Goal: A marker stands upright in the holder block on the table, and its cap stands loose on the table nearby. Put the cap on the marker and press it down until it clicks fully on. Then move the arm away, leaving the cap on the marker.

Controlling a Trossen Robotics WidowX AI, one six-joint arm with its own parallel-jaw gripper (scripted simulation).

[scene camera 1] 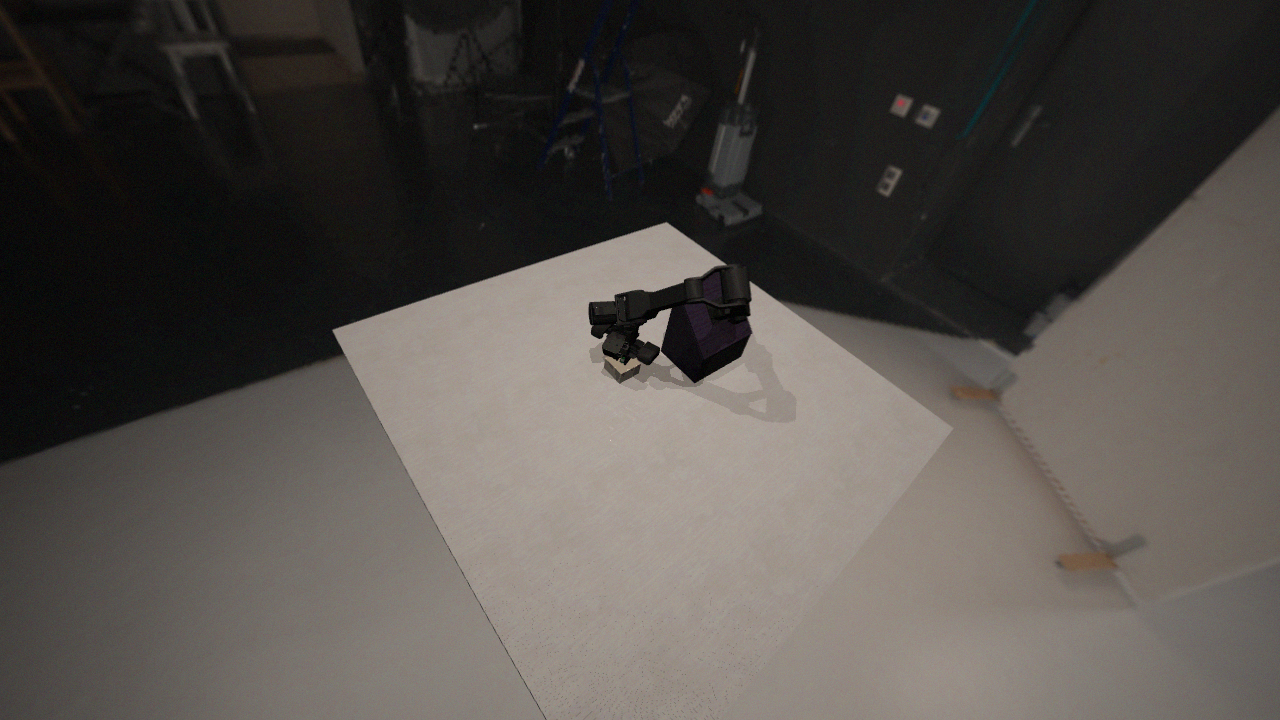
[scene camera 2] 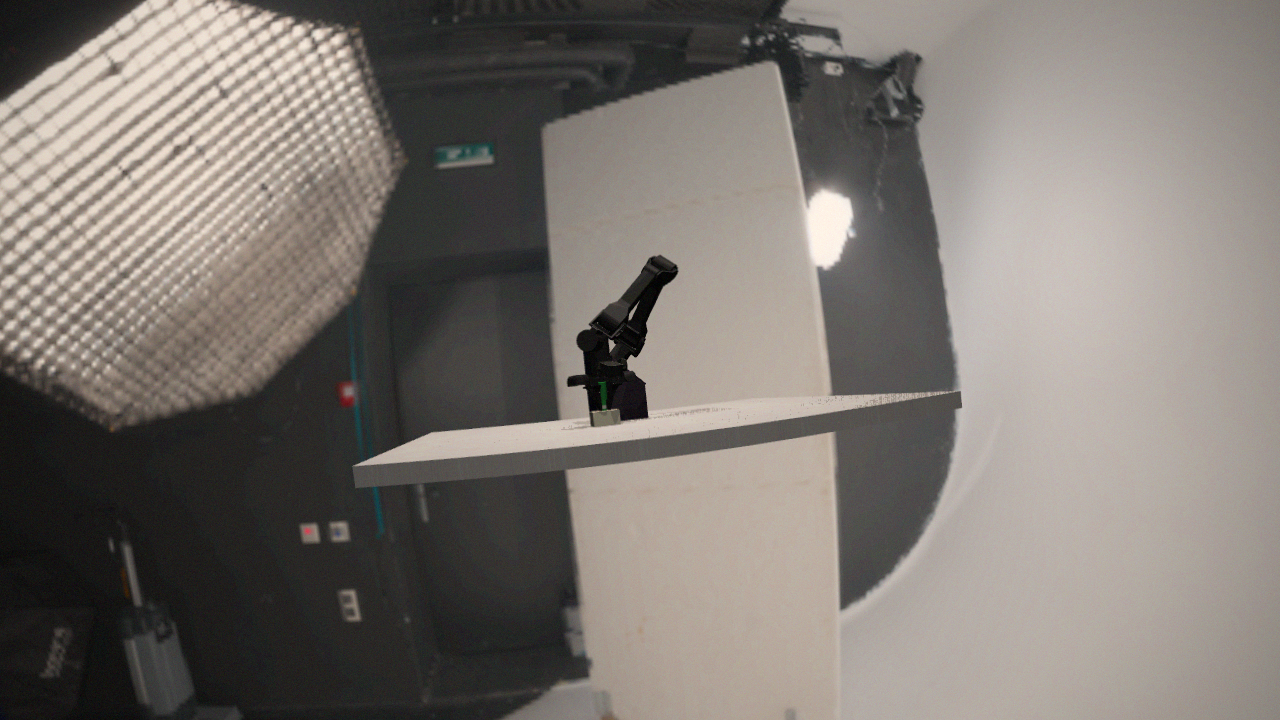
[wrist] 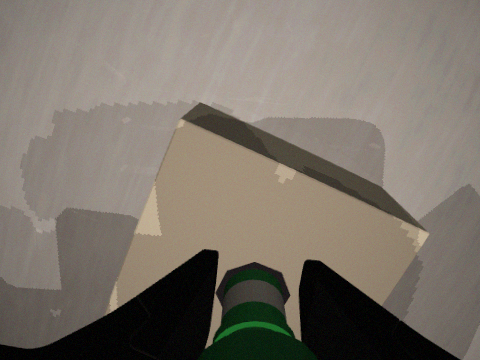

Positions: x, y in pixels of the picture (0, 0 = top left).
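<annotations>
My gripper is visible in the wrist view, in scene camera 1 and in scene camera 2 (605, 410). For my gripper, (scene camera 1: 625, 358) and (wrist: 177, 310) are the same spot.
</annotations>
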